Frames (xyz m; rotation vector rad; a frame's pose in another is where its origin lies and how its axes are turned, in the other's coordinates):
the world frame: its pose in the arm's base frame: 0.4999 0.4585 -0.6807 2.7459 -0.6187 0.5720
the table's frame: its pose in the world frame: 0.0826 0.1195 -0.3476 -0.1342 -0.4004 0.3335
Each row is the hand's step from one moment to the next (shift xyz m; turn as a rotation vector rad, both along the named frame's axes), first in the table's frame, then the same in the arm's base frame.
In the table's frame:
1: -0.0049 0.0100 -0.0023 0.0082 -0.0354 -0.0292
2: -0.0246 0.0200 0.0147 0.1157 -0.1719 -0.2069
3: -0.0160 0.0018 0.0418 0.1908 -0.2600 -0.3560
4: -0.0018 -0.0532 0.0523 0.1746 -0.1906 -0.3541
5: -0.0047 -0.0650 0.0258 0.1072 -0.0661 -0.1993
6: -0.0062 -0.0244 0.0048 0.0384 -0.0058 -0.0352
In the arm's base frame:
1: -0.0105 -0.0024 0.0037 0.0336 0.0235 0.0221
2: -0.0324 0.0016 -0.0130 0.2196 0.0736 0.1791
3: -0.0153 0.0012 -0.0421 0.3461 0.1094 0.3146
4: 0.0338 0.0243 -0.0619 0.2842 0.0757 0.3251
5: 0.0425 0.0399 -0.0389 0.1359 0.0093 0.1924
6: 0.0133 0.0193 -0.0104 0.0329 -0.0163 0.0374

